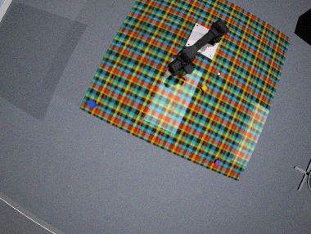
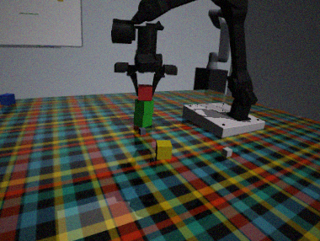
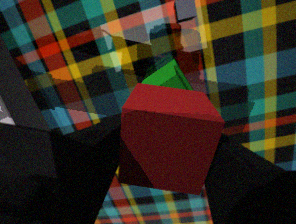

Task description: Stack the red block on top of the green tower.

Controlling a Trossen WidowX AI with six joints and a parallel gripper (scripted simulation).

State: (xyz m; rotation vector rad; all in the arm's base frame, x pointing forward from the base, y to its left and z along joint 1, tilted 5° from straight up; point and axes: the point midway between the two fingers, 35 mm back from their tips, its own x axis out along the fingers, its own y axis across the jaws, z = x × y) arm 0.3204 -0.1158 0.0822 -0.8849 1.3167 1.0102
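My gripper tip is 10 mm below the red block. Round my gripper tip: small white cube: 120 mm behind, 260 mm to the left, 90 mm below; blue block: 480 mm ahead, 420 mm to the right, 80 mm below.
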